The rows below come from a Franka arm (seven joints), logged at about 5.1 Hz.
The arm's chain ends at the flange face. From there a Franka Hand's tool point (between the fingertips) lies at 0.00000 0.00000 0.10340 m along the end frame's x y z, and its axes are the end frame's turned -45 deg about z.
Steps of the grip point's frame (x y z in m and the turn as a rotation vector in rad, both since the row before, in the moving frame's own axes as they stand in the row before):
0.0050, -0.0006, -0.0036, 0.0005, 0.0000, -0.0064
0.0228, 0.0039, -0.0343, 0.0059, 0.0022, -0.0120
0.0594, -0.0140, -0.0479, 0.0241, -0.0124, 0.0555
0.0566, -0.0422, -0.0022, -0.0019, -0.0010, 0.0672
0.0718, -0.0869, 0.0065, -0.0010, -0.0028, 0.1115
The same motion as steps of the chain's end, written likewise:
0.0031, -0.0039, -0.0036, 0.0004, -0.0004, -0.0064
0.0192, -0.0128, -0.0343, 0.0057, -0.0026, -0.0120
0.0347, -0.0510, -0.0479, 0.0083, -0.0258, 0.0555
0.0101, -0.0701, -0.0022, -0.0021, 0.0006, 0.0672
-0.0105, -0.1125, 0.0065, -0.0027, -0.0013, 0.1115

